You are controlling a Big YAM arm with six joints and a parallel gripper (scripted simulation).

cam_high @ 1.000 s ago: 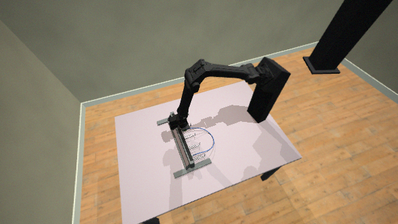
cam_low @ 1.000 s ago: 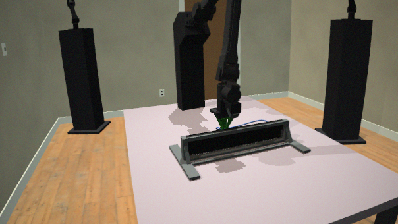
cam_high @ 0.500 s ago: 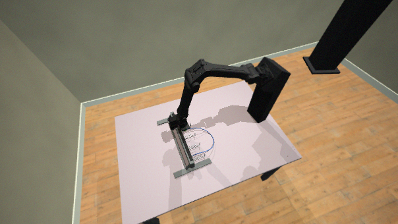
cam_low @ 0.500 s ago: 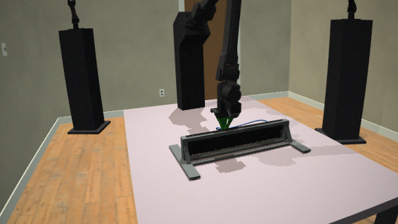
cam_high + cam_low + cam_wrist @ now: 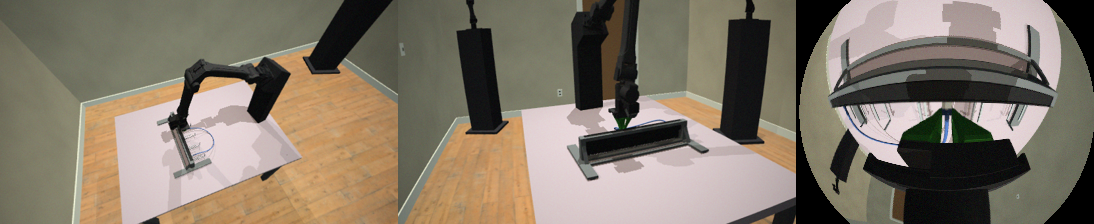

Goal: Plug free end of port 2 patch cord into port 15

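The plug is 20 mm ahead of my hand and 10 mm to the left of it.
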